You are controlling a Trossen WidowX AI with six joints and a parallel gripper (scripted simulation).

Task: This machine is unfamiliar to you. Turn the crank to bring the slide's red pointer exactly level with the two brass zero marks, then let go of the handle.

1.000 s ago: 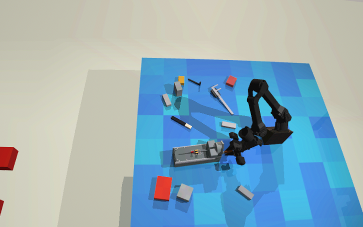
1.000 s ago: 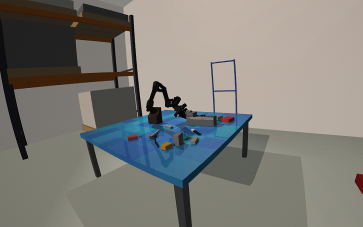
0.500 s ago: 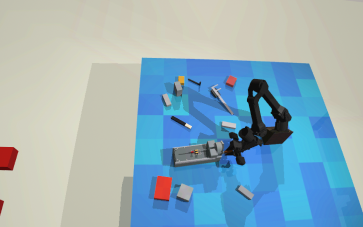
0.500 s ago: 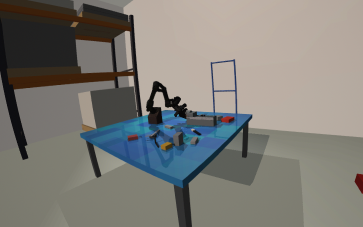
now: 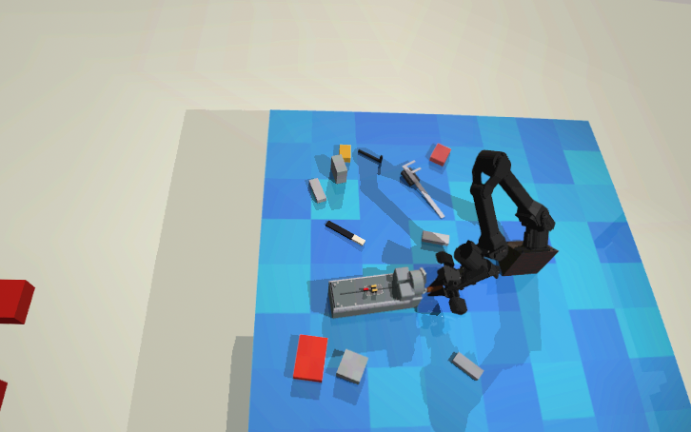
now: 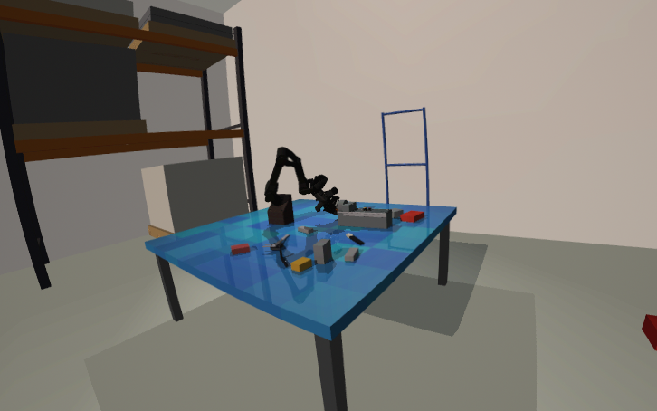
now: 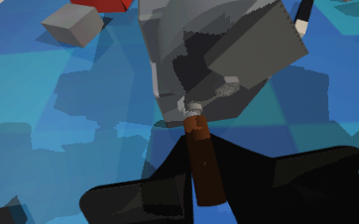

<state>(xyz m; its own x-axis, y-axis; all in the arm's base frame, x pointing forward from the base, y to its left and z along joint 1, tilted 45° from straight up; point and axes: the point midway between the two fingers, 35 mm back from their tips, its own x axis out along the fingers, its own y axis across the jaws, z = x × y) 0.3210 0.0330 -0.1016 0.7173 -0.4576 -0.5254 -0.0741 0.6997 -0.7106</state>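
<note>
Now: gripper tip 20 mm below the brown crank handle and 20 mm past it. Also, from my gripper tip: red block 540 mm to the right, 150 mm behind, 30 mm below; red pointer 190 mm ahead, 40 mm above; black key 540 mm to the right, 90 mm ahead, 30 mm below.
</note>
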